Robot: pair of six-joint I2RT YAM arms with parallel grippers.
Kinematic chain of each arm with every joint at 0, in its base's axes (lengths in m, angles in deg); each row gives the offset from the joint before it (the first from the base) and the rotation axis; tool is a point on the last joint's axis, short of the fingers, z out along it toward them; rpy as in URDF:
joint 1: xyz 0 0 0.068 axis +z
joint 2: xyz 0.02 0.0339 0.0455 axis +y
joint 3: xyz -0.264 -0.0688 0 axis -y
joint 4: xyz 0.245 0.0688 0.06 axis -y
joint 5: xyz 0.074 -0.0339 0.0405 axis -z
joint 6: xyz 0.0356 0 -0.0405 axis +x
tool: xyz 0 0 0 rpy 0 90 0
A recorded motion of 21 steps. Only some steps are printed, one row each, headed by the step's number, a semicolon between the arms.
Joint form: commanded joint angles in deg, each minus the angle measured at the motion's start. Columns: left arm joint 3, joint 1, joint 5, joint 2, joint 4, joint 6; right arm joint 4, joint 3, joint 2, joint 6, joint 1, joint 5.
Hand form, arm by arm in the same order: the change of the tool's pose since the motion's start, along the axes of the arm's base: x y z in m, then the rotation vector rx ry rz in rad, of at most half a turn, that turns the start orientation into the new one. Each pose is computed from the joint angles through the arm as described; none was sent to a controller.
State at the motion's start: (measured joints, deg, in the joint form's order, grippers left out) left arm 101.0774 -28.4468 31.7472 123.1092 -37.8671 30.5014; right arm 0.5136 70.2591 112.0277 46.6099 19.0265 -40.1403
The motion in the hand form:
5: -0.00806 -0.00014 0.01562 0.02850 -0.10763 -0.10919; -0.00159 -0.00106 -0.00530 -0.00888 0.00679 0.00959
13: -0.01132 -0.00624 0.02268 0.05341 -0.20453 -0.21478; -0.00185 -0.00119 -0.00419 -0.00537 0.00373 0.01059
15: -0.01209 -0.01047 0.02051 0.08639 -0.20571 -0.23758; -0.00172 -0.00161 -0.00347 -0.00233 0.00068 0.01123
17: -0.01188 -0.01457 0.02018 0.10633 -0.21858 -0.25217; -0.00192 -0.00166 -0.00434 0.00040 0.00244 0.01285
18: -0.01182 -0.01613 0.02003 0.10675 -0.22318 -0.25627; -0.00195 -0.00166 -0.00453 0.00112 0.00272 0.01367
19: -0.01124 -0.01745 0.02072 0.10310 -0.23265 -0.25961; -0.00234 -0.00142 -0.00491 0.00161 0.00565 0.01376
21: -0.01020 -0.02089 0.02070 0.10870 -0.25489 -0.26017; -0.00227 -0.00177 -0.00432 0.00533 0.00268 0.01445
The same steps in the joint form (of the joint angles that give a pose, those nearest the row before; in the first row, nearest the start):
5: 0.11 -0.56 -0.93 -2.22 -2.05 8.35; -0.25 -0.56 0.31 -0.90 -0.08 -0.23
13: 1.39 -1.47 -1.75 -2.42 -3.20 15.83; -0.07 -0.64 0.12 -0.83 -0.10 -0.38
15: 2.78 -2.07 -3.09 -1.47 -5.19 17.40; 0.10 -0.68 0.03 -0.82 -0.17 -0.53
17: 3.90 -2.56 -4.19 -0.78 -5.96 18.42; 0.32 -0.82 0.10 -0.73 -0.18 -0.73
18: 4.11 -2.73 -4.28 -0.61 -5.87 18.58; 0.36 -0.84 0.12 -0.73 -0.18 -0.80
19: 4.34 -2.83 -4.25 -0.50 -5.51 18.75; 0.37 -0.92 0.12 -0.62 -0.13 -0.82
21: 4.65 -3.18 -5.09 -0.21 -4.58 18.94; 0.62 -1.00 0.03 -0.56 -0.19 -0.99

